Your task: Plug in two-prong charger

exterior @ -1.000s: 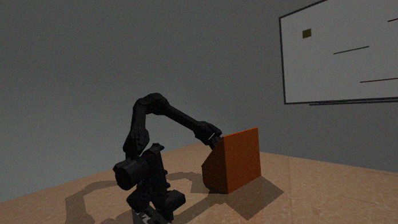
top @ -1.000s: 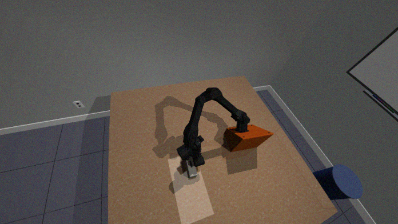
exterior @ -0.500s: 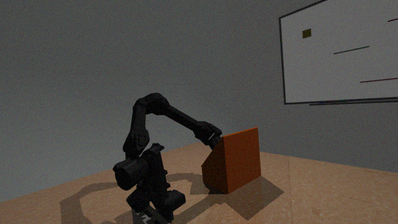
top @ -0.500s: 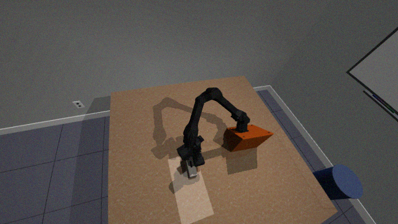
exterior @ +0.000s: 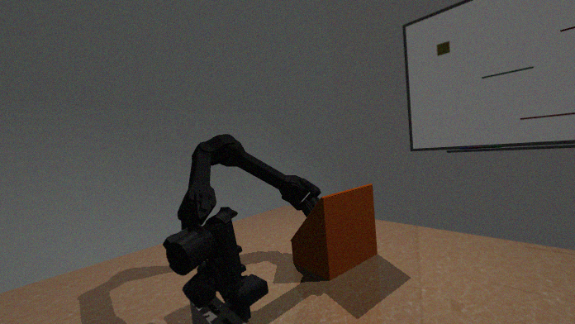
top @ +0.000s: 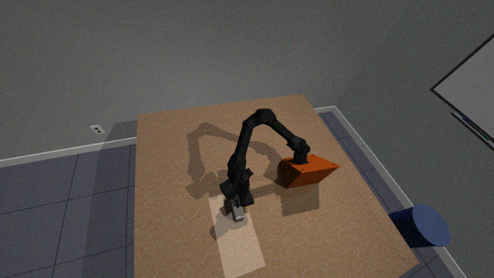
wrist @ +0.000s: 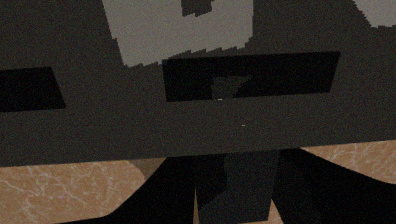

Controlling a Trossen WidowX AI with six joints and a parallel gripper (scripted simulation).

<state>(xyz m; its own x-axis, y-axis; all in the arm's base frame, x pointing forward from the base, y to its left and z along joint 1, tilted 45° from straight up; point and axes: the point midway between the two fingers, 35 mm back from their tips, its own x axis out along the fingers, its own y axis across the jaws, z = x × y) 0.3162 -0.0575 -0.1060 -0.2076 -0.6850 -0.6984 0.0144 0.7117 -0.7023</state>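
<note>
Right now my gripper tip is 20 mm short of the black two-prong charger and 10 mm below it.
</note>
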